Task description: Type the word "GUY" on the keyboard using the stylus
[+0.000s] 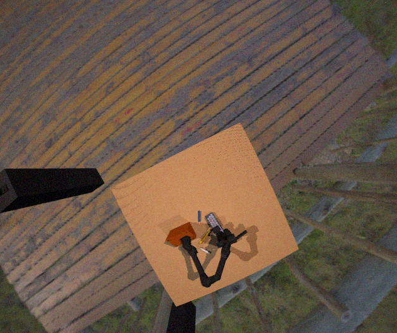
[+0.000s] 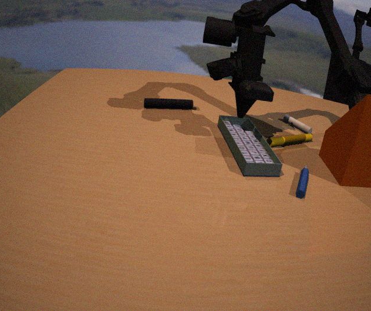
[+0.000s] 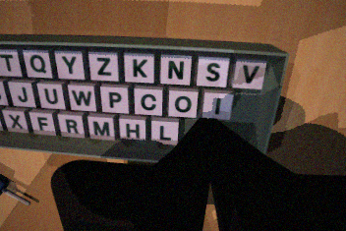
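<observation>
My gripper tip is now 180 mm to the right of the blue stylus, 90 mm past it and 30 mm above it. Also, from my gripper tip: yellow cylinder (130 mm behind, 30 mm to the left, 30 mm below); black cylinder (140 mm to the right, 140 mm ahead, 30 mm below).
</observation>
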